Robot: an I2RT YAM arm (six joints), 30 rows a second.
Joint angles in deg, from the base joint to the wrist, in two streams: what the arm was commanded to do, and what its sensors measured. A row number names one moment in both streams.
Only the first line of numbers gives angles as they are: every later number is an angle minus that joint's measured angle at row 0.
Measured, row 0: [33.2 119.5 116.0 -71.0 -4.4 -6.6]
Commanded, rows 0 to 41: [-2.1 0.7 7.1 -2.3 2.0 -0.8]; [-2.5 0.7 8.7 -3.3 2.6 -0.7]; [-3.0 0.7 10.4 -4.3 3.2 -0.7]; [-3.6 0.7 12.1 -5.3 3.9 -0.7]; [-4.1 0.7 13.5 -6.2 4.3 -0.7]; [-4.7 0.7 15.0 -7.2 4.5 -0.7]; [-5.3 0.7 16.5 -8.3 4.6 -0.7]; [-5.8 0.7 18.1 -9.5 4.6 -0.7]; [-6.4 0.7 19.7 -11.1 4.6 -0.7]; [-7.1 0.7 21.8 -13.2 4.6 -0.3]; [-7.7 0.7 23.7 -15.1 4.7 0.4]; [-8.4 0.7 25.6 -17.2 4.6 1.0]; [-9.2 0.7 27.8 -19.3 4.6 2.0]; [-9.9 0.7 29.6 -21.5 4.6 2.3]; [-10.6 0.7 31.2 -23.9 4.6 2.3]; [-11.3 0.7 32.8 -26.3 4.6 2.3]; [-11.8 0.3 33.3 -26.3 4.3 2.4]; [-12.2 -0.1 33.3 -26.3 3.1 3.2]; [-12.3 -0.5 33.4 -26.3 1.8 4.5]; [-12.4 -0.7 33.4 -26.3 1.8 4.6]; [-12.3 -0.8 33.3 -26.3 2.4 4.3]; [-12.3 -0.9 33.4 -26.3 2.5 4.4]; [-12.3 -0.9 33.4 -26.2 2.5 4.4]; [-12.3 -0.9 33.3 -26.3 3.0 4.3]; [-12.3 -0.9 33.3 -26.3 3.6 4.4]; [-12.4 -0.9 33.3 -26.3 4.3 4.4]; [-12.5 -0.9 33.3 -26.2 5.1 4.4]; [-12.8 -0.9 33.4 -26.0 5.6 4.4]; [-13.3 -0.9 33.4 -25.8 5.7 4.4]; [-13.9 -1.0 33.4 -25.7 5.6 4.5]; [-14.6 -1.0 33.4 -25.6 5.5 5.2]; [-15.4 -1.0 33.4 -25.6 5.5 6.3]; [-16.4 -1.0 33.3 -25.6 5.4 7.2]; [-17.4 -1.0 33.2 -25.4 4.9 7.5]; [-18.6 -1.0 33.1 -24.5 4.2 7.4]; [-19.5 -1.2 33.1 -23.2 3.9 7.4]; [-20.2 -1.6 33.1 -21.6 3.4 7.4]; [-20.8 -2.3 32.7 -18.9 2.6 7.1]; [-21.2 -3.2 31.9 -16.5 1.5 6.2]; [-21.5 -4.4 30.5 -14.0 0.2 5.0]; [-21.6 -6.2 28.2 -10.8 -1.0 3.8]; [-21.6 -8.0 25.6 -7.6 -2.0 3.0]
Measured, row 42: [-21.6 -1.9 29.6 -11.3 2.3 5.4]
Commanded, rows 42 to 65: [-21.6 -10.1 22.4 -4.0 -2.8 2.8]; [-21.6 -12.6 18.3 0.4 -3.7 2.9]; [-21.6 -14.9 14.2 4.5 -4.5 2.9]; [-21.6 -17.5 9.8 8.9 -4.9 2.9]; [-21.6 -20.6 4.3 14.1 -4.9 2.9]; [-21.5 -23.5 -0.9 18.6 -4.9 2.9]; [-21.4 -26.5 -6.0 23.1 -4.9 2.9]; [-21.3 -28.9 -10.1 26.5 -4.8 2.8]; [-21.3 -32.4 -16.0 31.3 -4.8 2.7]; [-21.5 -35.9 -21.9 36.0 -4.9 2.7]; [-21.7 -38.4 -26.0 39.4 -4.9 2.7]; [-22.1 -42.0 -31.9 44.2 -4.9 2.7]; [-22.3 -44.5 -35.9 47.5 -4.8 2.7]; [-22.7 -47.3 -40.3 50.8 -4.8 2.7]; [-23.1 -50.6 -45.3 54.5 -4.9 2.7]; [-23.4 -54.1 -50.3 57.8 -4.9 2.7]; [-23.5 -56.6 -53.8 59.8 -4.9 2.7]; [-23.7 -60.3 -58.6 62.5 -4.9 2.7]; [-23.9 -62.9 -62.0 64.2 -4.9 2.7]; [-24.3 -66.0 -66.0 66.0 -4.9 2.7]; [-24.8 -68.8 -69.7 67.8 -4.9 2.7]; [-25.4 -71.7 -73.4 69.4 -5.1 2.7]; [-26.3 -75.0 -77.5 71.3 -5.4 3.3]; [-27.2 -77.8 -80.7 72.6 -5.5 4.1]
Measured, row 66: [-25.0 -71.7 -73.6 70.5 -5.0 3.1]
